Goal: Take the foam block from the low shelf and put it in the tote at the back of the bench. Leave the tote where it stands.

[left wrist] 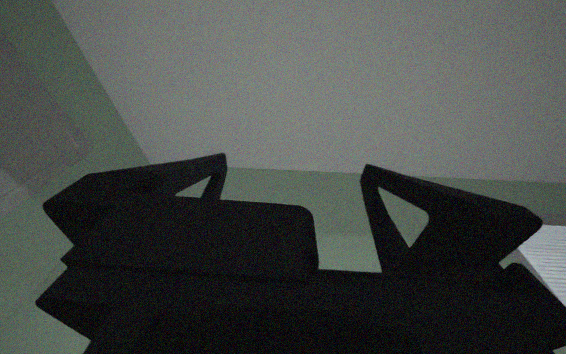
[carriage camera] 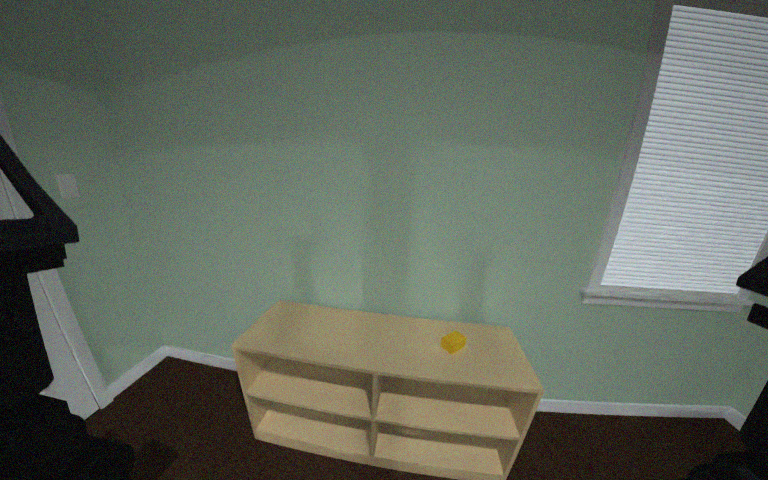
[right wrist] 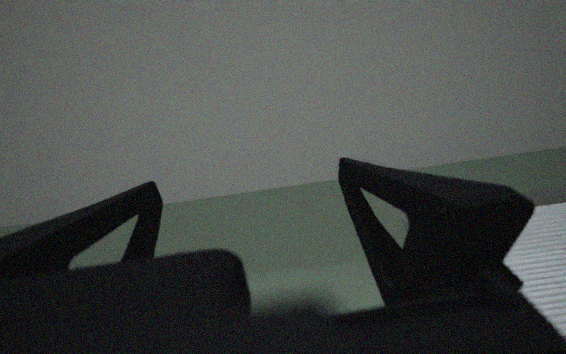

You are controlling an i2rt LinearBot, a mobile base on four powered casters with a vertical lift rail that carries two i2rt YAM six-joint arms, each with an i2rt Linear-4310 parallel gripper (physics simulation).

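Frame: origin at the left arm's base, x ahead, y left, z up, level; centimetres.
Where they show: left gripper, fingertip midpoint: (left wrist: 294,167); right gripper, fingertip midpoint: (right wrist: 250,179).
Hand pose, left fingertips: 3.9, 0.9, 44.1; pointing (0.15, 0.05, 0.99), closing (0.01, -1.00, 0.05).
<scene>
Each offset is from my left fingertips to the top centre of the thing, as dx, dy, dz. "spot": to the spot under its first point. Level surfaces: height alone.
The yellow foam block @(+69.6, -61.6, -68.0) (carriage camera: 453,341) sits on the top board of the low wooden shelf @(dz -72.5) (carriage camera: 362,339), toward its right end, in the carriage view. The tote and the bench do not show in these views. My left gripper (left wrist: 294,167) is open and empty, raised toward the wall and ceiling in the left wrist view. My right gripper (right wrist: 250,179) is open and empty, also raised, in the right wrist view. Both are well away from the block. Dark parts of the arms show at the left and right edges of the carriage view; the fingertips there are hard to make out.
The shelf has two columns of compartments below its top board and stands near the green wall (carriage camera: 339,198). A window with white blinds @(spot: +83.6, -158.3, +12.7) (carriage camera: 690,158) is at the right. White door trim (carriage camera: 67,333) is at the left, partly behind the arm. The floor @(dz -133.5) (carriage camera: 186,407) is dark.
</scene>
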